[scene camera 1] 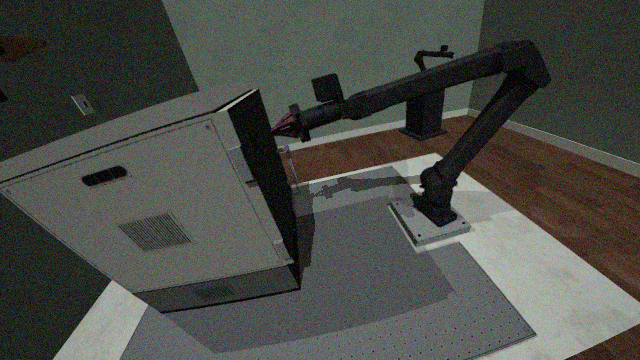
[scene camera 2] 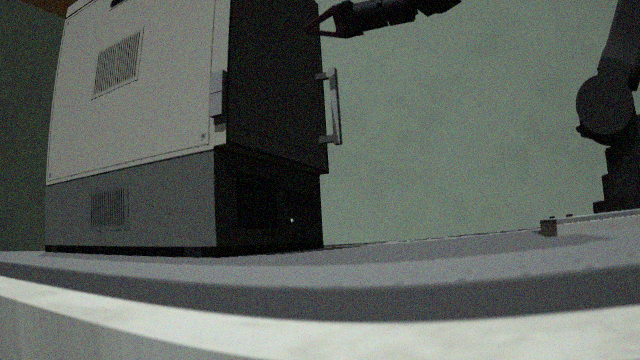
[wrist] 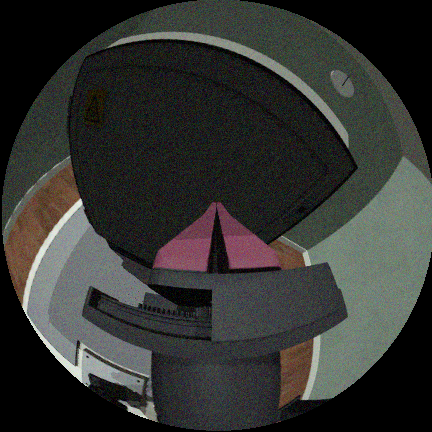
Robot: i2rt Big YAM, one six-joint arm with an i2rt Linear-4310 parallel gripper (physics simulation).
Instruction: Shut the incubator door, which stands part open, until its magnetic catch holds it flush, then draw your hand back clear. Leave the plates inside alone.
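Frame: origin at the arm's base, x left, y back, z up, level; metres.
Seen in the pictures: gripper, fingertip midpoint: (scene camera 1: 270, 133) (scene camera 2: 305, 30) (wrist: 215, 206); arm's base, origin of the base link: (scene camera 1: 435, 212) (scene camera 2: 637, 208).
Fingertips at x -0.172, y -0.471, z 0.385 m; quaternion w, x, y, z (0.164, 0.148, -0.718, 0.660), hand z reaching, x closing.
Note:
Pixels of each thing's top centre, then the offset from my fingertips to it. "pt": a spot on its surface instead. Level surfaces: height alone.
- incubator, middle of its top: (wrist: 233, 81) (scene camera 1: 139, 111) dx +0.035, dy -0.263, dz +0.149 m
- bar handle, surface spot: (scene camera 2: 337, 107) (scene camera 1: 294, 167) pt dx -0.048, dy +0.040, dz -0.149 m
- grey perforated board, its level: dz -0.401 m
The incubator (scene camera 1: 200, 200) (scene camera 2: 175, 115) is a pale cabinet on a grey base. Its door (scene camera 1: 265, 170) (scene camera 2: 275, 85) (wrist: 190, 125) is in deep shadow and lies nearly or fully against the cabinet front; a small remaining gap cannot be ruled out. The bar handle (scene camera 1: 292, 162) (scene camera 2: 337, 107) stands out from the door's free side. My gripper (scene camera 1: 273, 131) (scene camera 2: 308, 28) (wrist: 215, 206) is shut and empty, its pink fingertips at the upper part of the door's outer face near the free edge, touching or very close. The plates and the magnetic catch are hidden.
The incubator stands on a grey perforated board (scene camera 1: 380, 320). My arm's base plate (scene camera 1: 440, 232) is to the right of it. A second dark arm on a pedestal (scene camera 1: 425, 112) stands farther back on the wooden floor. Walls rise behind the incubator.

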